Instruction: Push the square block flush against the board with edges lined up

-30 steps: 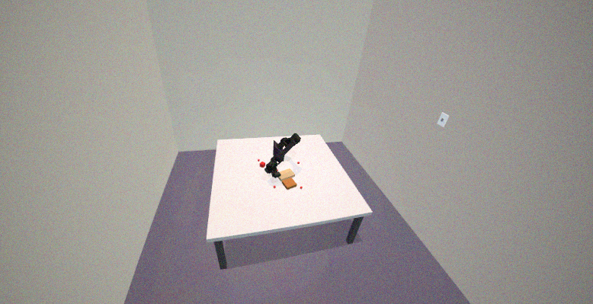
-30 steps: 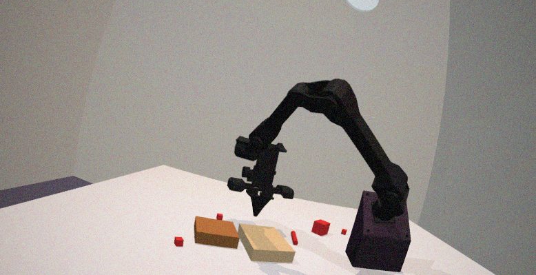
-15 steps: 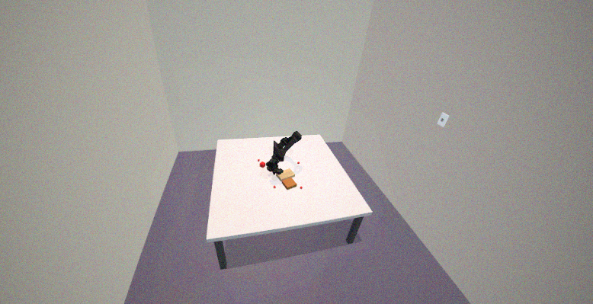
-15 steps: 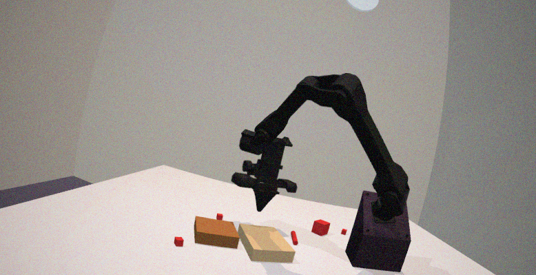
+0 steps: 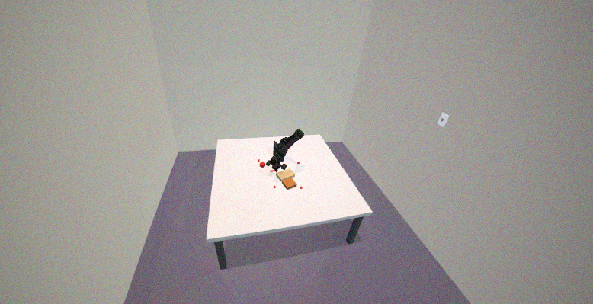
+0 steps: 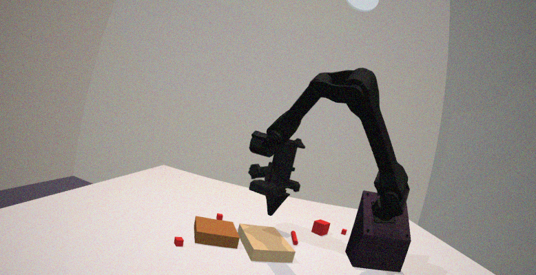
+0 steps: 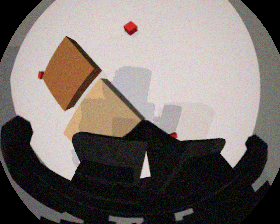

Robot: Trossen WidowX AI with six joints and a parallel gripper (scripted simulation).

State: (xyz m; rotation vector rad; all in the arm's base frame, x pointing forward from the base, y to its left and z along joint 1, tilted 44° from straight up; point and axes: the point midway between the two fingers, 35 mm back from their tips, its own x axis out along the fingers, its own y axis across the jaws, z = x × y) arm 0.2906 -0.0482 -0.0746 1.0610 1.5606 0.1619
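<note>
The red rod is 8 cm behind my gripper tip and 6 cm below it. From my gripper tip the other things lie so: tan board 9 cm to the left, 5 cm below, 1 cm ahead; orange square block 13 cm ahead, 10 cm to the left, 5 cm below.
</note>
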